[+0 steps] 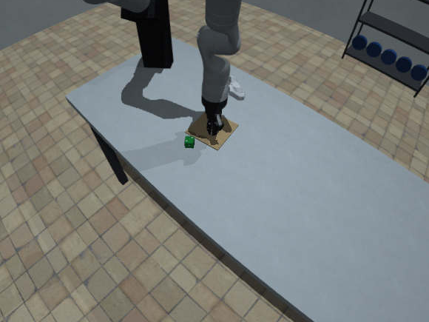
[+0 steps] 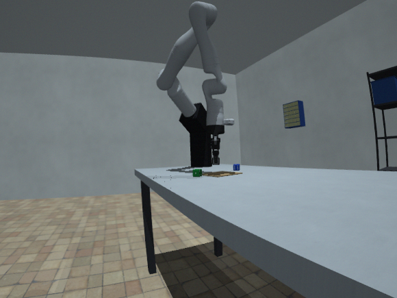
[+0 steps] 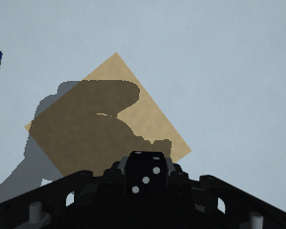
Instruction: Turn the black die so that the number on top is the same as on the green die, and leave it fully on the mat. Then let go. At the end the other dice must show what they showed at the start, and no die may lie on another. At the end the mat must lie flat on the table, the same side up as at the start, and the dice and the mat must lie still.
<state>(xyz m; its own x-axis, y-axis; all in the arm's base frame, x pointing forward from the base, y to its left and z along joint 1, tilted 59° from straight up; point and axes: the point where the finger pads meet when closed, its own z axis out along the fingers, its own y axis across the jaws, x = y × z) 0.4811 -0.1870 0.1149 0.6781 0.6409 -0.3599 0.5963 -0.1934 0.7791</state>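
Right now the tan mat is 2 cm behind my hand, 5 cm to the left of it and 6 cm below it. The rest, counted from my hand: blue die: 5 cm behind, 21 cm to the left, 5 cm below; then green die: 6 cm behind, 5 cm to the right, 5 cm below; then black die: right at my hand.
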